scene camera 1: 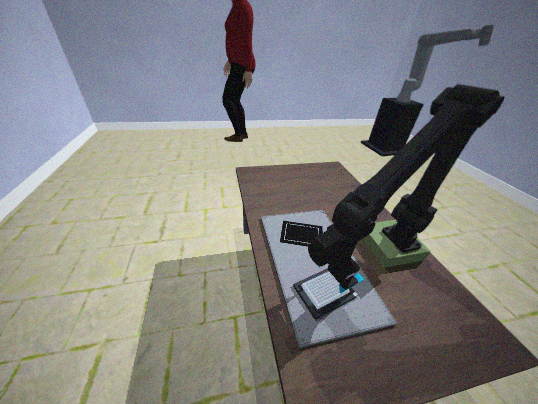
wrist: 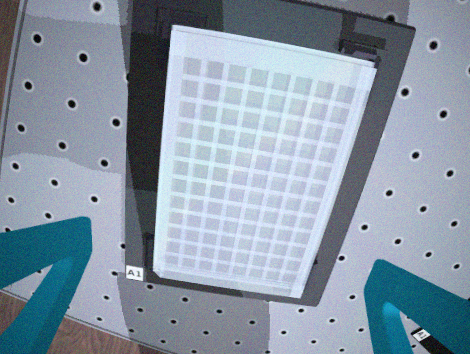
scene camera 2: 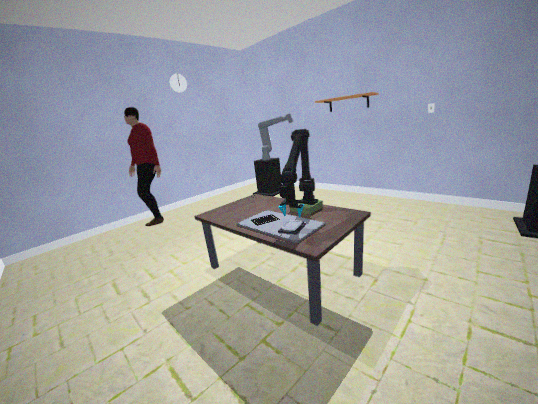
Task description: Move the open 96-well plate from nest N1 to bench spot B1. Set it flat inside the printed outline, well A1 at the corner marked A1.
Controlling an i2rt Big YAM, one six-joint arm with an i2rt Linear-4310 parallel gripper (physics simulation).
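Frame: origin at the arm's base, x ahead, y left, z up, level; metres.
Seen in the pictures: gripper, fingertip midpoint: point(scene camera 1: 330, 278) point(wrist: 231, 256) point(scene camera 2: 292, 216); arm's base, link origin: point(scene camera 1: 400, 239) point(scene camera 2: 308, 202).
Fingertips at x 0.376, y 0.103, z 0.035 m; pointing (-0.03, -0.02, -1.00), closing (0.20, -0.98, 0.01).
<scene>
Pixels of each thing's top centre, then the offset from my fingertips to it. "spot": a spot on its surface instead. Level surfaces: height alone.
- white 96-well plate, top centre: point(wrist: 247, 188) point(scene camera 1: 326, 286) point(scene camera 2: 292, 224) 0.049 m down, 0.002 m ahead, 0.005 m right
- dark nest, top centre: point(wrist: 246, 180) point(scene camera 1: 325, 288) point(scene camera 2: 292, 225) 0.057 m down, 0.001 m ahead, 0.004 m right
- nest's A1 label, surface spot: point(wrist: 134, 273) spot: 0.063 m down, 0.083 m back, 0.036 m left
- black pad, surface spot: point(scene camera 1: 301, 233) point(scene camera 2: 264, 219) spot: 0.073 m down, 0.032 m back, 0.261 m right
- A1 tag, surface spot: point(wrist: 421, 334) spot: 0.073 m down, 0.079 m back, 0.172 m right
- brown table, surface height: 0.088 m down
The white 96-well plate point(scene camera 1: 324, 291) point(scene camera 2: 293, 226) point(wrist: 250, 165) sits in the dark nest point(scene camera 1: 306, 304) point(wrist: 344, 200). The nest's A1 label point(wrist: 134, 273) is at the lower left in the wrist view. My gripper point(scene camera 1: 351, 283) point(scene camera 2: 292, 210) point(wrist: 231, 256) is open and empty. Its teal fingers stand apart, wider than the plate, near its A1 end in the wrist view; their exact height above it is unclear. The black pad point(scene camera 1: 301, 233) point(scene camera 2: 265, 219) with the white printed outline is on the same board; its corner and A1 tag point(wrist: 421, 334) show at the lower right in the wrist view.
The grey perforated board point(scene camera 1: 281, 260) point(wrist: 65, 125) lies on the brown table point(scene camera 1: 290, 185) point(scene camera 2: 225, 212). My arm stands on a green block point(scene camera 1: 397, 257) beside the board. A person in red point(scene camera 1: 240, 40) point(scene camera 2: 142, 145) and a grey arm point(scene camera 1: 422, 60) point(scene camera 2: 265, 135) are beyond the table.
</scene>
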